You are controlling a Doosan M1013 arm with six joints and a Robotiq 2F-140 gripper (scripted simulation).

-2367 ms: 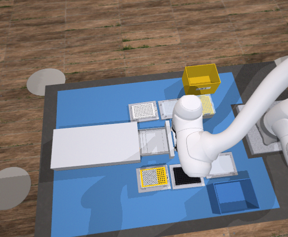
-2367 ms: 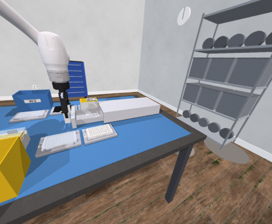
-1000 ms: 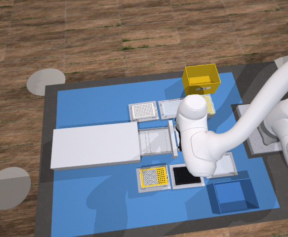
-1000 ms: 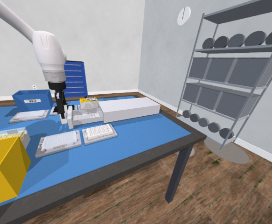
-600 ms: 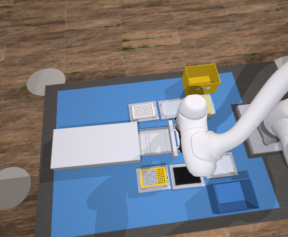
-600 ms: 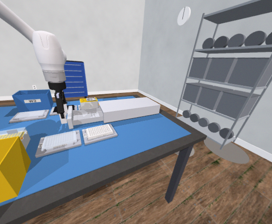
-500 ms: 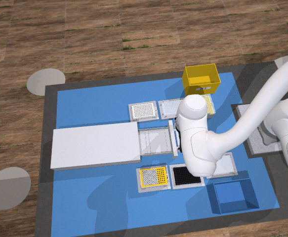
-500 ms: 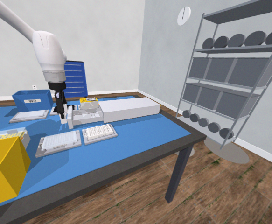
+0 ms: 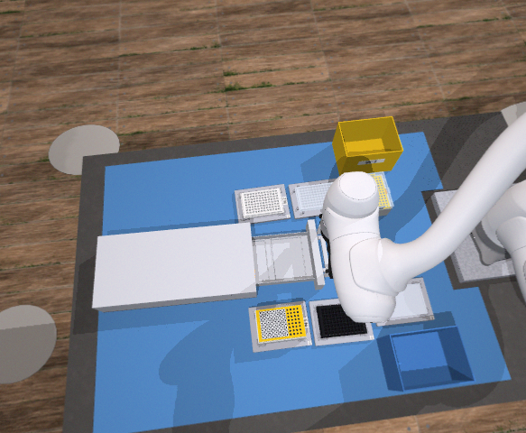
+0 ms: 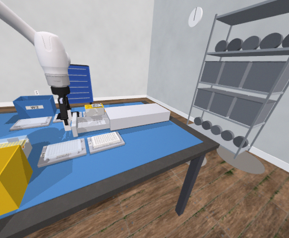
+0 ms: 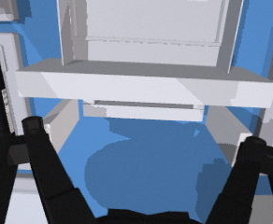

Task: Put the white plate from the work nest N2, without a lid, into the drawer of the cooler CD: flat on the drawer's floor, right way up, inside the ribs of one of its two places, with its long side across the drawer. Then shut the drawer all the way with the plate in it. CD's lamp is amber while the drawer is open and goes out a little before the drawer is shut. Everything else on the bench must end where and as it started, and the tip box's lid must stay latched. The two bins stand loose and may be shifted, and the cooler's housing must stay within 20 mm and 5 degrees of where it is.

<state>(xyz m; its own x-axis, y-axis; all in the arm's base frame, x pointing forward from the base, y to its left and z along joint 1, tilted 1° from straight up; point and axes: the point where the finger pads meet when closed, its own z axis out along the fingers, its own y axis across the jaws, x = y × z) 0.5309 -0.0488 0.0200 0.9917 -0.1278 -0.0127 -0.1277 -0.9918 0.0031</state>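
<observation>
Right now the white plate is 14 cm ahead of my hand, 21 cm to the right of it and 3 cm below it. Round my hand: black plate (1 cm ahead, 19 cm to the left, 3 cm below); then drawer (14 cm ahead, 2 cm to the right, 3 cm below); then yellow tip box (17 cm ahead, 16 cm to the left).
</observation>
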